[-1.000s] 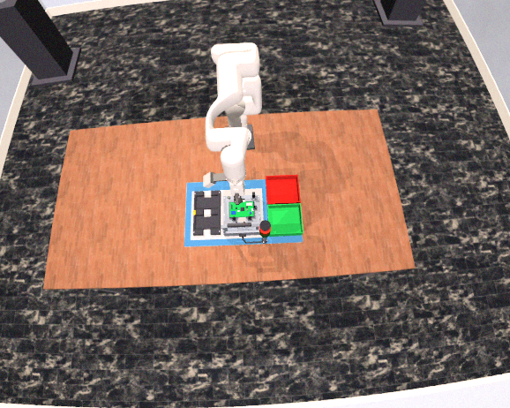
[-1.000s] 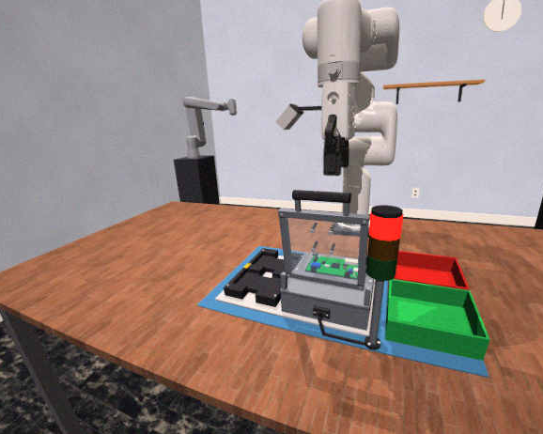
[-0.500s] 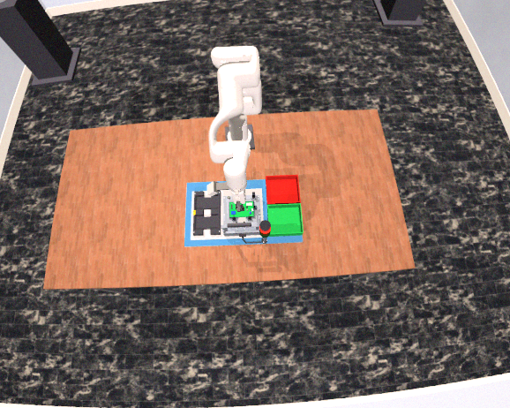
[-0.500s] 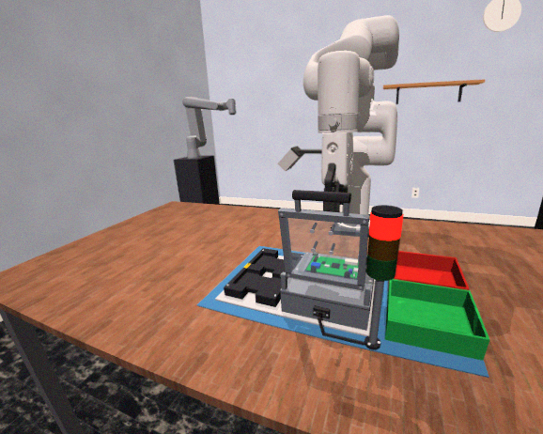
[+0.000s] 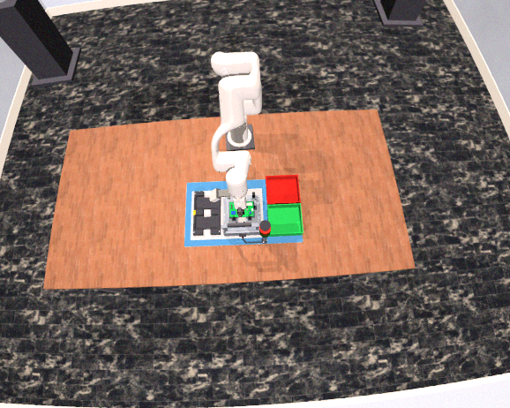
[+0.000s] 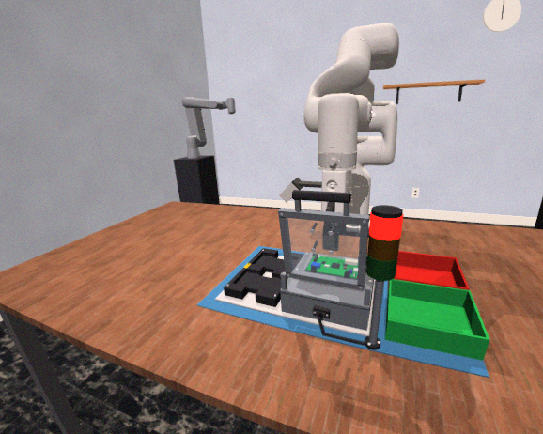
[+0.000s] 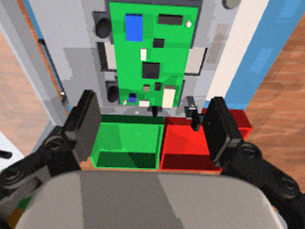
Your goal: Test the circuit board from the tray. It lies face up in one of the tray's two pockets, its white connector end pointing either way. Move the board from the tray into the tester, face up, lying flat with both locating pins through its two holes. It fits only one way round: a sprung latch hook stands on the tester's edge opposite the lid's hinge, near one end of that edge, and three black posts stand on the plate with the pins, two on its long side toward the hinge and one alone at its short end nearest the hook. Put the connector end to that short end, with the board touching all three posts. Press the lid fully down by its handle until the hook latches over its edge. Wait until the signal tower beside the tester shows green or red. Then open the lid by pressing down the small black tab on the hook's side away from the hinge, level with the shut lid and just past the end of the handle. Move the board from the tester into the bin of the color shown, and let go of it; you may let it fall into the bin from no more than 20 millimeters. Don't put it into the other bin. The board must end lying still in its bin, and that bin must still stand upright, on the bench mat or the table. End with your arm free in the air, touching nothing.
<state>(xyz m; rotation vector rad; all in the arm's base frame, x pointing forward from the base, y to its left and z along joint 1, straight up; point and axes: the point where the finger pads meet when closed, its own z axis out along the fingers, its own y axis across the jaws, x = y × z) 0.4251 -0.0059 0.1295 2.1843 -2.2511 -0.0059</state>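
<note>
Right now my hand is 7 cm above the green circuit board. Round my hand: small black tab 6 cm to the left, 6 cm below, 6 cm behind; clear lid 12 cm ahead, 4 cm above; tester plate 7 cm below, 1 cm to the left, 1 cm ahead.
</note>
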